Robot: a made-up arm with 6 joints.
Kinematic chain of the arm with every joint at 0, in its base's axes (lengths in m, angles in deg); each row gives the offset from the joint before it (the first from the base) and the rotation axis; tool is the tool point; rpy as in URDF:
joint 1: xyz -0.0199 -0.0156 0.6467 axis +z
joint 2: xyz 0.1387 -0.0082 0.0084 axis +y
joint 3: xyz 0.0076 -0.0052 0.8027 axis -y
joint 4: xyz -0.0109 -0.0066 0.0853 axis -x
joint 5: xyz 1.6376 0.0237 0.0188 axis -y
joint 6: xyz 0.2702 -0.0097 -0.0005 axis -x
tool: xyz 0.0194 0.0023 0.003 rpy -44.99 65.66 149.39
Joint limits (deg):
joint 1: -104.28..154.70
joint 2: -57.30..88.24
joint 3: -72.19..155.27
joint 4: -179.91..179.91
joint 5: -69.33..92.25
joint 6: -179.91..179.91
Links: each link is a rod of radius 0.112 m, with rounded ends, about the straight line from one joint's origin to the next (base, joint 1, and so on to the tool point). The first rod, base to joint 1, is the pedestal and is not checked.
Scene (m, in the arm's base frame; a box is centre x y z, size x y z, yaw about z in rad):
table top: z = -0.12
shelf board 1: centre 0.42 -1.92 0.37 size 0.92 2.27 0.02 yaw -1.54
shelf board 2: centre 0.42 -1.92 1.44 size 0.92 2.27 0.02 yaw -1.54
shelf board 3: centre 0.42 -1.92 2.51 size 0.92 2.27 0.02 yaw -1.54
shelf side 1: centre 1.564 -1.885 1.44 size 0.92 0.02 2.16 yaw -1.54
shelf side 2: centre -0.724 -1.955 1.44 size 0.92 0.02 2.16 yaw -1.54
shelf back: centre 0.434 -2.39 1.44 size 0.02 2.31 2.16 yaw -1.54
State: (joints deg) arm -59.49 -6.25 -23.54 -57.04 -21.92 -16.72
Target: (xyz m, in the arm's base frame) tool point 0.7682 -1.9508 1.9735
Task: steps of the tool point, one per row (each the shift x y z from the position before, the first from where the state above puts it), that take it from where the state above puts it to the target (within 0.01 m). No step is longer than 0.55 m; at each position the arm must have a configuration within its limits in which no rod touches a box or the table.
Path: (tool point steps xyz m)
1: 0.0023 0.2365 0.0233
2: -0.0163 0.2214 -0.0234
3: -0.0729 -0.0419 0.5259
4: -0.1611 0.1063 0.5088
5: 0.0248 -0.1954 0.0577
6: 0.0160 -0.2146 0.0215
7: 0.0021 -0.2260 -0.0186
8: -0.0163 -0.2284 -0.0606

